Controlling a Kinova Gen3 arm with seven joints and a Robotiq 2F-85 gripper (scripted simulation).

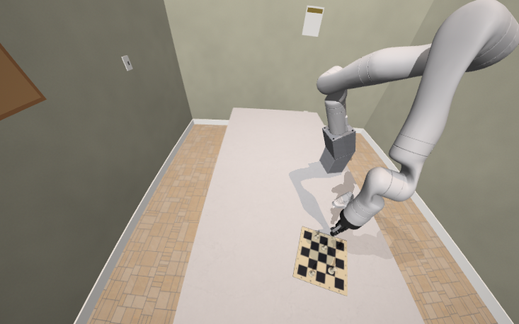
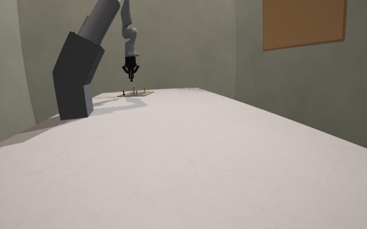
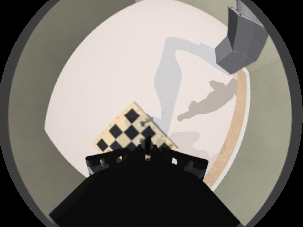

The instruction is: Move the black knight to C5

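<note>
The black pawn is 70 mm behind my hand, 10 mm to the left of it and 120 mm below it. Also, from my hand: black knight 20 mm below; then light piece 70 mm ahead, 140 mm to the left, 110 mm below; then chessboard 10 mm ahead, 70 mm to the left, 140 mm below.
</note>
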